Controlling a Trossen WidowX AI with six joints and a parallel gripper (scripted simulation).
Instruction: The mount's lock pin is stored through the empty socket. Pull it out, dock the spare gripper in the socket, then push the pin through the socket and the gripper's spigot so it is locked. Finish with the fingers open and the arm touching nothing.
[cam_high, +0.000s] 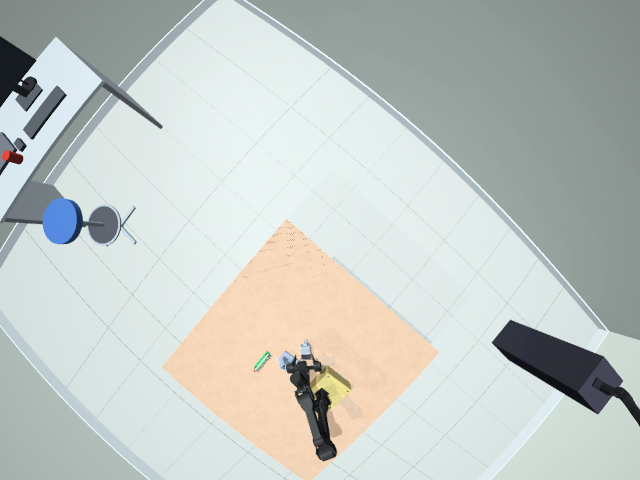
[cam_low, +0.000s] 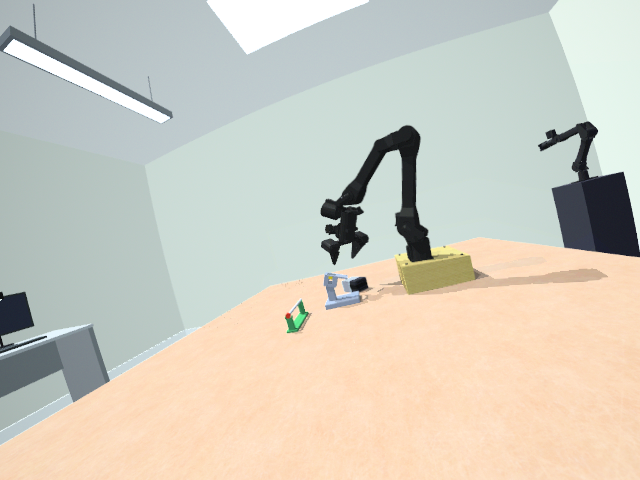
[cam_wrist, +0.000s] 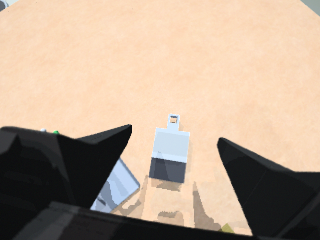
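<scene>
Right now my gripper tip is 90 mm above the spare gripper, 10 mm to the right of it and 10 mm past it. From my gripper tip the other things lie so: mount 150 mm to the left, 60 mm below, 20 mm ahead; then green stand 260 mm to the left, 120 mm ahead, 90 mm below.
</scene>
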